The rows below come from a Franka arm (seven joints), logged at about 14 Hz.
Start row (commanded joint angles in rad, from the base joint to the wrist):
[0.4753, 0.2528, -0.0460, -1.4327, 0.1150, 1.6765, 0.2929]
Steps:
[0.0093, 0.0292, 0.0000, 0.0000, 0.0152, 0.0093, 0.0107]
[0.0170, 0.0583, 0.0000, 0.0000, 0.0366, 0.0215, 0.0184]
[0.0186, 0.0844, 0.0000, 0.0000, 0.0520, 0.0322, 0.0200]
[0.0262, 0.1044, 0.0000, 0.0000, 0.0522, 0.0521, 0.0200]
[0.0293, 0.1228, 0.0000, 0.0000, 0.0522, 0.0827, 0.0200]
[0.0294, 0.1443, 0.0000, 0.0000, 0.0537, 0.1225, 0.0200]
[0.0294, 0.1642, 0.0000, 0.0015, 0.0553, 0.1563, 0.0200]
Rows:
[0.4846, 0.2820, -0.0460, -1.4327, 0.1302, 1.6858, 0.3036]
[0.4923, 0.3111, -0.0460, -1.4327, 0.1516, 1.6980, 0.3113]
[0.4939, 0.3372, -0.0460, -1.4327, 0.1670, 1.7087, 0.3129]
[0.5015, 0.3572, -0.0460, -1.4327, 0.1672, 1.7286, 0.3129]
[0.5046, 0.3756, -0.0460, -1.4327, 0.1672, 1.7592, 0.3129]
[0.5047, 0.3971, -0.0460, -1.4327, 0.1687, 1.7990, 0.3129]
[0.5047, 0.4170, -0.0460, -1.4312, 0.1703, 1.8328, 0.3129]

